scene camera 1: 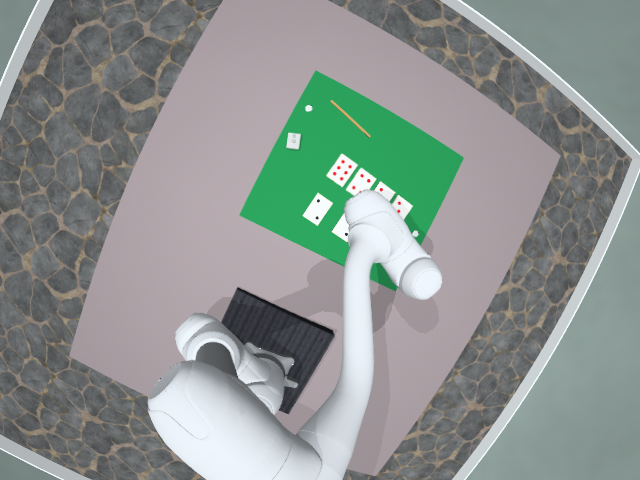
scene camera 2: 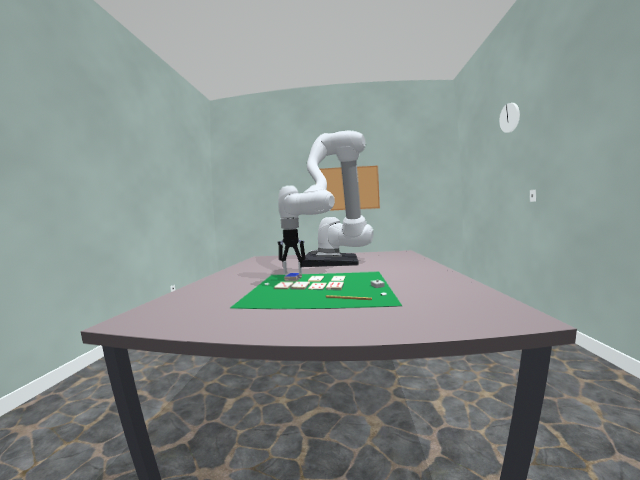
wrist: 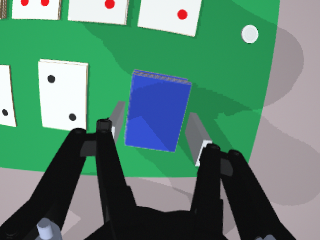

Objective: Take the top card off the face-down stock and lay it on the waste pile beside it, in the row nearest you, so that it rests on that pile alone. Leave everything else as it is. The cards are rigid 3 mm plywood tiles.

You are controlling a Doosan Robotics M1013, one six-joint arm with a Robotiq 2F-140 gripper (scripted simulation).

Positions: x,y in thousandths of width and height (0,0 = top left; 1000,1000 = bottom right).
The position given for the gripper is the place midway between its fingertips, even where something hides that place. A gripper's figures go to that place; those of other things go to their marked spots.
The gripper (wrist: 489,490) is 0.22 m from the lens. A green mat (wrist: 717,323) is 0.25 m from the lens.
